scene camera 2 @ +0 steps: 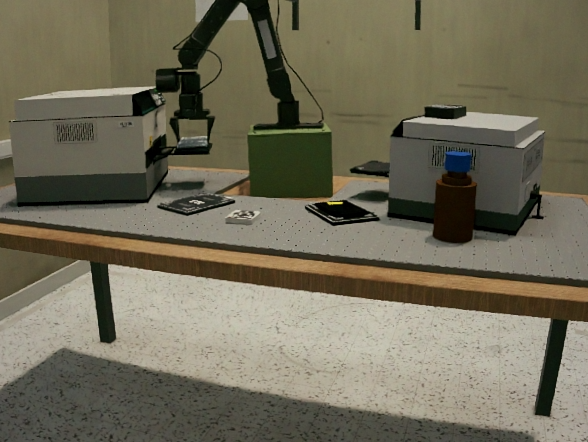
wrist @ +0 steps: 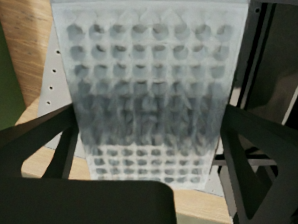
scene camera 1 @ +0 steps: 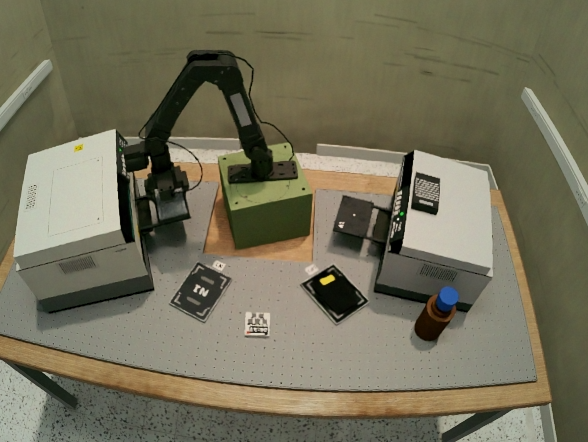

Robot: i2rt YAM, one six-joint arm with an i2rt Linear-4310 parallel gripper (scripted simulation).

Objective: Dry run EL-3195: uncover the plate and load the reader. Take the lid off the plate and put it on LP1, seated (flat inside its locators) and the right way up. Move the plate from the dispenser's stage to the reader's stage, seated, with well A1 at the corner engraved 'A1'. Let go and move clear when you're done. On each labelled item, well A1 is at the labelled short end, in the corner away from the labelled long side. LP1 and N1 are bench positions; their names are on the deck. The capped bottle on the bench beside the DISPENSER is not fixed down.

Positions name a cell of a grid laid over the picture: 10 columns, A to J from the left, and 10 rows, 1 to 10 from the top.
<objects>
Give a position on a clear well plate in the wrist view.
At F6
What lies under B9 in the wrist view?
My gripper.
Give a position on a lid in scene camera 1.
At F7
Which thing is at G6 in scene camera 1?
A dispenser stage.
</objects>
